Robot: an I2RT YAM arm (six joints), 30 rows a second.
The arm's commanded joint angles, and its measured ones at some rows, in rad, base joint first. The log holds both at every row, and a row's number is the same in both.
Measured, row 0: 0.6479, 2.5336, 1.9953, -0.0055, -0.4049, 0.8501
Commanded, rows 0 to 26: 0.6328, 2.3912, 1.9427, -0.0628, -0.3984, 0.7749; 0.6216, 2.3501, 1.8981, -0.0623, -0.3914, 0.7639; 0.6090, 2.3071, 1.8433, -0.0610, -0.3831, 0.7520; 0.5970, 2.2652, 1.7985, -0.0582, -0.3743, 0.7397; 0.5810, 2.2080, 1.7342, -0.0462, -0.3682, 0.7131; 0.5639, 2.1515, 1.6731, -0.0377, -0.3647, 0.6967; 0.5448, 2.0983, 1.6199, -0.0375, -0.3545, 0.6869; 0.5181, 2.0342, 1.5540, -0.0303, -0.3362, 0.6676; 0.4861, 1.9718, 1.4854, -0.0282, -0.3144, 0.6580; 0.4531, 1.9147, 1.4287, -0.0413, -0.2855, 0.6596; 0.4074, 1.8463, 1.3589, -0.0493, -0.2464, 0.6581; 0.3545, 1.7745, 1.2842, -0.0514, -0.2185, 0.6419; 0.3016, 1.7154, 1.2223, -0.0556, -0.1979, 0.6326; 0.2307, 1.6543, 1.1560, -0.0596, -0.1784, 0.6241; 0.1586, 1.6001, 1.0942, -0.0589, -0.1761, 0.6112; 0.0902, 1.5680, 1.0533, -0.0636, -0.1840, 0.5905; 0.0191, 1.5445, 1.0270, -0.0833, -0.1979, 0.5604; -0.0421, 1.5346, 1.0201, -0.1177, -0.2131, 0.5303; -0.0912, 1.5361, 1.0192, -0.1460, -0.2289, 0.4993; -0.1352, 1.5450, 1.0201, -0.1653, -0.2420, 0.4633; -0.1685, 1.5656, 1.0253, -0.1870, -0.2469, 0.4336; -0.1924, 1.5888, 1.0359, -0.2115, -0.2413, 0.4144; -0.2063, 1.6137, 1.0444, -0.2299, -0.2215, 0.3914; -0.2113, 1.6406, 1.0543, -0.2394, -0.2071, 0.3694; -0.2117, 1.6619, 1.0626, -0.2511, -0.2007, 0.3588; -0.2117, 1.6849, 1.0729, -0.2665, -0.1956, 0.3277; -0.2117, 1.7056, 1.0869, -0.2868, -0.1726, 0.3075
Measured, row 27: -0.2188, 1.6600, 1.0531, -0.1879, -0.2073, 0.4164
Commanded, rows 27 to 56: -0.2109, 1.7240, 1.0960, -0.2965, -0.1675, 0.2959; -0.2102, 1.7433, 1.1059, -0.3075, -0.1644, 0.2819; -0.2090, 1.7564, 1.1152, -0.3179, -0.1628, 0.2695; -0.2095, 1.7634, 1.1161, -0.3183, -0.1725, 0.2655; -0.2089, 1.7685, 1.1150, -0.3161, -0.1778, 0.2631; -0.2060, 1.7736, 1.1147, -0.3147, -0.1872, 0.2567; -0.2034, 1.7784, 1.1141, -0.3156, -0.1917, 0.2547; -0.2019, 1.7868, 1.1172, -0.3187, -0.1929, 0.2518; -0.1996, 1.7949, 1.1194, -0.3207, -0.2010, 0.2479; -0.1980, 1.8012, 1.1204, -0.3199, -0.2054, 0.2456; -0.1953, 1.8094, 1.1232, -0.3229, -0.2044, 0.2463; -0.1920, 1.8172, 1.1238, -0.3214, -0.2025, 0.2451; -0.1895, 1.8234, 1.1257, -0.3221, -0.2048, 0.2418; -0.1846, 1.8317, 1.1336, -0.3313, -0.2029, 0.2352; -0.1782, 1.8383, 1.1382, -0.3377, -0.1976, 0.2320; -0.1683, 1.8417, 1.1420, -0.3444, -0.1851, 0.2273; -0.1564, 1.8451, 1.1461, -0.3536, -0.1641, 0.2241; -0.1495, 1.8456, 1.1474, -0.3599, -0.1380, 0.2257; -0.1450, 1.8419, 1.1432, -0.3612, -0.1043, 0.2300; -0.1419, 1.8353, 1.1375, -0.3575, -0.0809, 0.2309; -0.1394, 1.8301, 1.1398, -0.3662, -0.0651, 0.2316; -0.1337, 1.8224, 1.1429, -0.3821, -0.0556, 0.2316; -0.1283, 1.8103, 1.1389, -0.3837, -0.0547, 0.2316; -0.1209, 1.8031, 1.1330, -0.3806, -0.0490, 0.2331; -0.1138, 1.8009, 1.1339, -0.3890, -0.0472, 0.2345; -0.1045, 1.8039, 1.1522, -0.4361, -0.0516, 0.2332; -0.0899, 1.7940, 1.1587, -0.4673, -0.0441, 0.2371; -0.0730, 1.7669, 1.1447, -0.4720, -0.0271, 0.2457; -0.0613, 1.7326, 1.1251, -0.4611, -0.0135, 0.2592; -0.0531, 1.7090, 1.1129, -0.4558, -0.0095, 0.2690
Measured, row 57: -0.0853, 1.8008, 1.1278, -0.3981, -0.0578, 0.2535
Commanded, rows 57 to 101: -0.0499, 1.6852, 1.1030, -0.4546, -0.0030, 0.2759; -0.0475, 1.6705, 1.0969, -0.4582, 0.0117, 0.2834; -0.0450, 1.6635, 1.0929, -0.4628, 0.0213, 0.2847; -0.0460, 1.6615, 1.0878, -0.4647, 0.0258, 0.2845; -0.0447, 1.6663, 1.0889, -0.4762, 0.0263, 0.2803; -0.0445, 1.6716, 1.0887, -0.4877, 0.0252, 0.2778; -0.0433, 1.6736, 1.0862, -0.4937, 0.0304, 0.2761; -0.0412, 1.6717, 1.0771, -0.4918, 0.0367, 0.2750; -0.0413, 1.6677, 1.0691, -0.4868, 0.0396, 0.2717; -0.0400, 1.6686, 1.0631, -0.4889, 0.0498, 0.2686; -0.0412, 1.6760, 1.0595, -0.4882, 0.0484, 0.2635; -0.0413, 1.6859, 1.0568, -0.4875, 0.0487, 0.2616; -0.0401, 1.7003, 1.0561, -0.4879, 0.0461, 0.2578; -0.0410, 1.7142, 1.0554, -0.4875, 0.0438, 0.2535; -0.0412, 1.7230, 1.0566, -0.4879, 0.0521, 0.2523; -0.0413, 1.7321, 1.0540, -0.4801, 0.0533, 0.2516; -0.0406, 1.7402, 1.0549, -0.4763, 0.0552, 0.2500; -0.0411, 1.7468, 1.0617, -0.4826, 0.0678, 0.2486; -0.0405, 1.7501, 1.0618, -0.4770, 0.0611, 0.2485; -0.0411, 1.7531, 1.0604, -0.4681, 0.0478, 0.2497; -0.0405, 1.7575, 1.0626, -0.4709, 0.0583, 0.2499; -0.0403, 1.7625, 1.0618, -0.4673, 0.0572, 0.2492; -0.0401, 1.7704, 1.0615, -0.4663, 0.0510, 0.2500; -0.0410, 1.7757, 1.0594, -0.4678, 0.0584, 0.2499; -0.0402, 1.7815, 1.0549, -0.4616, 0.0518, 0.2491; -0.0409, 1.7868, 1.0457, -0.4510, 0.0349, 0.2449; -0.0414, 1.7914, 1.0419, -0.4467, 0.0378, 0.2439; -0.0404, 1.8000, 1.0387, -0.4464, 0.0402, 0.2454; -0.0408, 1.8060, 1.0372, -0.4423, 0.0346, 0.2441; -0.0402, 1.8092, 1.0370, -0.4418, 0.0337, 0.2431; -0.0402, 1.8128, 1.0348, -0.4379, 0.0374, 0.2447; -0.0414, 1.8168, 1.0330, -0.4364, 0.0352, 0.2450; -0.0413, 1.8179, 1.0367, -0.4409, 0.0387, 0.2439; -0.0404, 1.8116, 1.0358, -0.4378, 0.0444, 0.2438; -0.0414, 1.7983, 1.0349, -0.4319, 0.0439, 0.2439; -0.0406, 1.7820, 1.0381, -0.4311, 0.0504, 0.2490; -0.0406, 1.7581, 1.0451, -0.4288, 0.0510, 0.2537; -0.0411, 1.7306, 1.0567, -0.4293, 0.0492, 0.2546; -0.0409, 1.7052, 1.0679, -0.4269, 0.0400, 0.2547; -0.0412, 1.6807, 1.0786, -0.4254, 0.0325, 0.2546; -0.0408, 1.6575, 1.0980, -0.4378, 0.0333, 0.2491; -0.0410, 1.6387, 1.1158, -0.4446, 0.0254, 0.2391; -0.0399, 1.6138, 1.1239, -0.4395, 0.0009, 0.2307; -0.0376, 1.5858, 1.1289, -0.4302, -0.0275, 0.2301; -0.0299, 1.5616, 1.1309, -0.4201, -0.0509, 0.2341
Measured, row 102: -0.0387, 1.6520, 1.0897, -0.4290, 0.0044, 0.2481
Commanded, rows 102 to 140: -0.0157, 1.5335, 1.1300, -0.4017, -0.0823, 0.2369; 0.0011, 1.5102, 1.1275, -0.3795, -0.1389, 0.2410; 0.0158, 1.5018, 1.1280, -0.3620, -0.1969, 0.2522; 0.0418, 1.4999, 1.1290, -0.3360, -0.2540, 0.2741; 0.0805, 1.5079, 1.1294, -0.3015, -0.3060, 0.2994; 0.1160, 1.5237, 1.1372, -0.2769, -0.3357, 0.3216; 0.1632, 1.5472, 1.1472, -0.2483, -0.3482, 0.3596; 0.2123, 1.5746, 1.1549, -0.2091, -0.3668, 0.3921; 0.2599, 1.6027, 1.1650, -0.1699, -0.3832, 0.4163; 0.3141, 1.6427, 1.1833, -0.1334, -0.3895, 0.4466; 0.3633, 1.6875, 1.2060, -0.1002, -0.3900, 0.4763; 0.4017, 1.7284, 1.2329, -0.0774, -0.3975, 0.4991; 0.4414, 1.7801, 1.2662, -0.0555, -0.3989, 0.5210; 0.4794, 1.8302, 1.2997, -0.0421, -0.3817, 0.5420; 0.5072, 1.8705, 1.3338, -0.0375, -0.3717, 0.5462; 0.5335, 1.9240, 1.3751, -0.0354, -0.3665, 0.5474; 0.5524, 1.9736, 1.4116, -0.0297, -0.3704, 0.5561; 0.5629, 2.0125, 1.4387, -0.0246, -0.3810, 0.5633; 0.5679, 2.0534, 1.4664, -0.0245, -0.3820, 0.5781; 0.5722, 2.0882, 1.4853, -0.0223, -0.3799, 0.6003; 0.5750, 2.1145, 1.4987, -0.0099, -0.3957, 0.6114; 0.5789, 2.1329, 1.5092, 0.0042, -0.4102, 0.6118; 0.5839, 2.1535, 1.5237, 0.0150, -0.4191, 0.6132; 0.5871, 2.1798, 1.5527, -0.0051, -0.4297, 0.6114; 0.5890, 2.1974, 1.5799, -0.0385, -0.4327, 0.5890; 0.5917, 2.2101, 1.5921, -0.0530, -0.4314, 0.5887; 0.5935, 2.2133, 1.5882, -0.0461, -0.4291, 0.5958; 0.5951, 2.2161, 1.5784, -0.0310, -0.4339, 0.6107; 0.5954, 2.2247, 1.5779, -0.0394, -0.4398, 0.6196; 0.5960, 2.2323, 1.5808, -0.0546, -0.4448, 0.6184; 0.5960, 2.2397, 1.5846, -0.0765, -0.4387, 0.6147; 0.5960, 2.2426, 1.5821, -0.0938, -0.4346, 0.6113; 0.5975, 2.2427, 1.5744, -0.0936, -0.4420, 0.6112; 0.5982, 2.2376, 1.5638, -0.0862, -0.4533, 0.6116; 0.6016, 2.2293, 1.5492, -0.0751, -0.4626, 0.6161; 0.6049, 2.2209, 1.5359, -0.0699, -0.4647, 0.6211; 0.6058, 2.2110, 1.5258, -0.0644, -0.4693, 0.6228; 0.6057, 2.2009, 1.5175, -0.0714, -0.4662, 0.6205; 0.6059, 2.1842, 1.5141, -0.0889, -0.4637, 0.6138
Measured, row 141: 0.5968, 2.2311, 1.5391, -0.0570, -0.4503, 0.6071
